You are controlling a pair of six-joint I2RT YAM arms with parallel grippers.
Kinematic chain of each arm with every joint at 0, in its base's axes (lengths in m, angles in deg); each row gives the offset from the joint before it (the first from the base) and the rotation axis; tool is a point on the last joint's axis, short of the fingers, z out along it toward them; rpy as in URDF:
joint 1: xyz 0 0 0.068 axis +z
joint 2: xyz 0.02 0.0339 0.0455 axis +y
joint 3: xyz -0.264 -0.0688 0 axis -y
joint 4: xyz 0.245 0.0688 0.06 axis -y
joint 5: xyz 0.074 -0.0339 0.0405 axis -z
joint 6: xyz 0.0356 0 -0.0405 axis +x
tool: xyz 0 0 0 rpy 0 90 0
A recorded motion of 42 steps. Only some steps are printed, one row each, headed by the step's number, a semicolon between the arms.
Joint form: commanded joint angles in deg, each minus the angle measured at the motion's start. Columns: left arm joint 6, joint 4, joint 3, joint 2, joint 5, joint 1; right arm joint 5, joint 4, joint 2, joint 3, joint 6, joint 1.
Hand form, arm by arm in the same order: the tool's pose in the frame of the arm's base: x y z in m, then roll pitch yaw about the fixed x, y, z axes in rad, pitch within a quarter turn. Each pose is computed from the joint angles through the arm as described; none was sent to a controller.
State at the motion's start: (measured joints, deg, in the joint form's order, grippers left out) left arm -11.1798 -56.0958 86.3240 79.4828 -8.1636 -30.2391; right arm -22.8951 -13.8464 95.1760 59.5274 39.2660 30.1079
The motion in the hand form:
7: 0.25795 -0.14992 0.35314 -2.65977 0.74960 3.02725; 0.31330 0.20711 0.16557 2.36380 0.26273 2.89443
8: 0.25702 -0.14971 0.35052 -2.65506 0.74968 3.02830; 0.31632 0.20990 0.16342 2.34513 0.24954 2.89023
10: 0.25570 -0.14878 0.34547 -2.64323 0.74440 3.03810; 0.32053 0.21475 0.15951 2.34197 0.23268 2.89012
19: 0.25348 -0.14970 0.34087 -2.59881 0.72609 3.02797; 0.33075 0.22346 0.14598 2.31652 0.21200 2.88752
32: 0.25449 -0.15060 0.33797 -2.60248 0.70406 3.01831; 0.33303 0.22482 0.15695 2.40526 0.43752 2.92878
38: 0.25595 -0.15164 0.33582 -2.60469 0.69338 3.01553; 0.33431 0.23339 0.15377 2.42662 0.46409 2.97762
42: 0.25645 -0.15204 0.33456 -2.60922 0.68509 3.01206; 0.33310 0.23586 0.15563 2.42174 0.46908 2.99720
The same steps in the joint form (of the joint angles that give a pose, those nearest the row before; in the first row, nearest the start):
7: -5.25 16.38 -9.00 -0.41 19.72 1.44; 1.93 9.88 8.81 0.97 8.46 1.42
8: -5.32 17.05 -9.91 -0.75 19.91 1.42; 1.01 10.92 9.82 1.49 9.39 1.46
10: -5.78 18.12 -11.52 -1.30 20.27 1.49; 0.55 11.07 11.51 2.78 10.16 1.70
19: -5.87 18.87 -12.85 -1.65 23.41 1.50; -0.78 14.13 15.61 4.57 11.53 1.88
32: -5.83 18.04 -12.67 -1.06 23.94 1.50; 8.19 14.78 14.22 5.00 2.14 2.63
38: -5.90 17.87 -12.58 -0.56 24.07 1.47; 8.53 14.64 15.71 6.38 -0.19 3.57
42: -5.88 17.53 -12.50 -0.29 24.07 1.45; 7.88 14.51 15.58 6.59 -0.85 3.90

